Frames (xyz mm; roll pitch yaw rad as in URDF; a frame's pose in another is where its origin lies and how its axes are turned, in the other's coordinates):
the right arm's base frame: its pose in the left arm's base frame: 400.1 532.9 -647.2 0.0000 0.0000 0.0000
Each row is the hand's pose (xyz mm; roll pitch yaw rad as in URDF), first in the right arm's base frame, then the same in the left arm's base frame.
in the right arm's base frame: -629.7 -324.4 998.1 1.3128 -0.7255 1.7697
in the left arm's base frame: -229.6 208.5 350.9 1.3128 -0.7255 1.7697
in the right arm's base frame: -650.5 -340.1 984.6 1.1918 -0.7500 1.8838
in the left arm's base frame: -250.4 192.8 337.4 1.1918 -0.7500 1.8838
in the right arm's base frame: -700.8 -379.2 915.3 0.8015 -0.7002 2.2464
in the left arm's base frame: -300.7 153.7 268.1 0.8015 -0.7002 2.2464
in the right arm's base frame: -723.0 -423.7 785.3 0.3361 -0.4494 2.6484
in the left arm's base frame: -322.9 109.2 138.1 0.3361 -0.4494 2.6484
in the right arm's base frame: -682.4 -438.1 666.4 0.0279 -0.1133 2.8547
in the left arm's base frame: -282.3 94.8 19.2 0.0279 -0.1133 2.8547
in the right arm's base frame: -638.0 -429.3 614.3 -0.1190 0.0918 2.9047
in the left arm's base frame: -237.9 103.6 -32.9 -0.1190 0.0918 2.9047
